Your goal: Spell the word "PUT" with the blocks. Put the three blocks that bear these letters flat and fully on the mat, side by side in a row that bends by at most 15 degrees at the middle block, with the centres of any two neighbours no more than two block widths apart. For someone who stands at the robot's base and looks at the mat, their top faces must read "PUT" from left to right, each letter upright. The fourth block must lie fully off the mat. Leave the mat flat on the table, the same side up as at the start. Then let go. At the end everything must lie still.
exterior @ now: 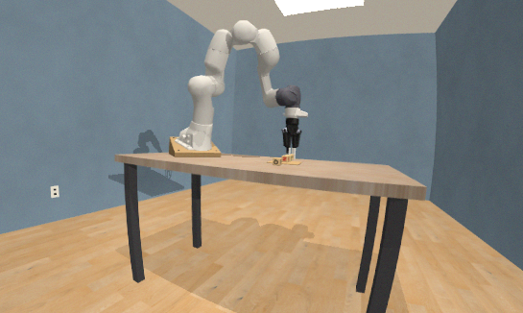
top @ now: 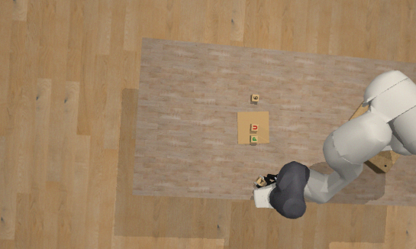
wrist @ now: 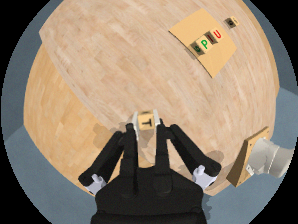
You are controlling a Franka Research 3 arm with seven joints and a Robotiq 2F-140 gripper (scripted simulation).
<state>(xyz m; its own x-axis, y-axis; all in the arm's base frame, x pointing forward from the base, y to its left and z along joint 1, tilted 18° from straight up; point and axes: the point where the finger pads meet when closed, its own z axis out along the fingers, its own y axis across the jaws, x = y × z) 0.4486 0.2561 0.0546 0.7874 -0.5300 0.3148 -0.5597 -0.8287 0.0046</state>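
The red U block is 230 mm to the right of my hand, 40 mm ahead of it and 10 mm below it. The rest, counted from my hand: T block 20 mm below; green P block 180 mm to the right, 40 mm ahead, 10 mm below; tan mat 230 mm to the right, 40 mm ahead, 30 mm below.
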